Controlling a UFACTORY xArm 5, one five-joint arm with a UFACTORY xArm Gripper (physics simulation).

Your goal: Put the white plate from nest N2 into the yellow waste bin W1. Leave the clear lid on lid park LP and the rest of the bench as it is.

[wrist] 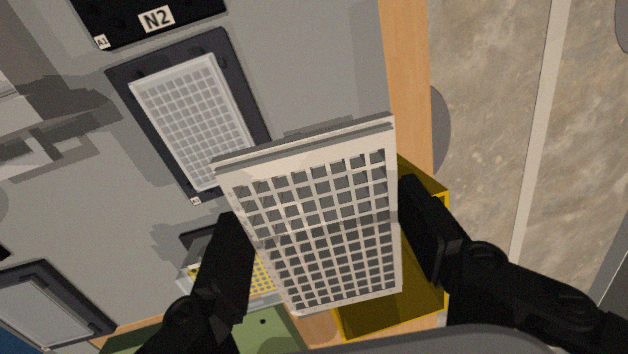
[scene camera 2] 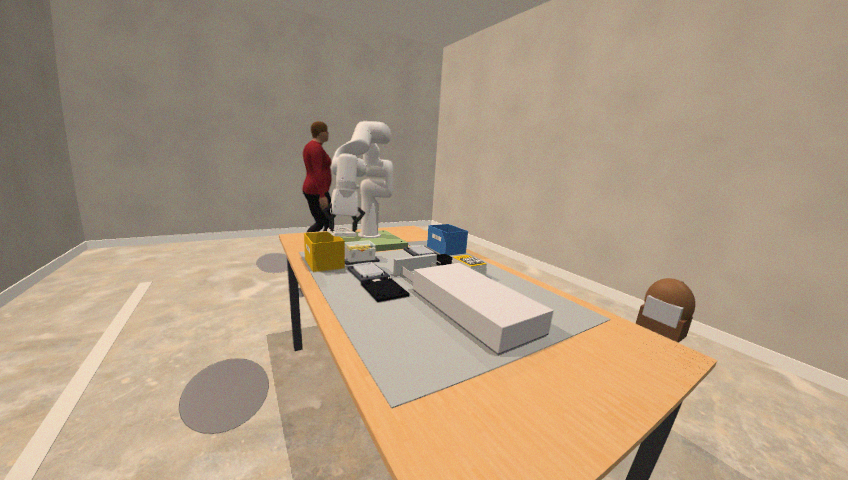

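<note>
My gripper is shut on the white plate, a gridded plate held between the two black fingers, above the bench. The yellow waste bin stands at the bench's edge; in the wrist view it shows partly behind the plate and the right finger. Its floor is mostly hidden. Nest N2 is black and has no plate on the part that shows. A plain clear lid lies in a dark frame at the lower left of the wrist view; its LP label cannot be read.
A gridded piece lies in a dark frame beside N2. A clear box with yellow racking stands near the yellow bin. A blue bin and a long white box stand on the bench. A person in red is behind.
</note>
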